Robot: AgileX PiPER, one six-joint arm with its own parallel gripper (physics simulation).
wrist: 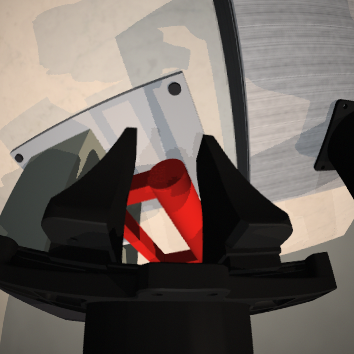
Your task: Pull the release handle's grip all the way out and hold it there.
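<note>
The red release handle (181,200) shows in the middle of the wrist view, with a thick round grip and thinner side bars forming a loop. My gripper (167,144) is partly open, with its two black fingers on either side of the grip. The right finger is right against or very near the grip's right side. A gap shows between the left finger and the grip. The left finger hides the far ends of the side bars, and the gripper's body hides the lower end of the loop. The handle's mount is mostly hidden.
A pale grey plate (181,112) with dark bolts lies beyond the fingertips. A dark green-grey block (37,192) stands at the left behind the left finger. A brushed metal surface (295,55) with a dark edge is at the upper right. A black bracketed part (344,142) is at the right edge.
</note>
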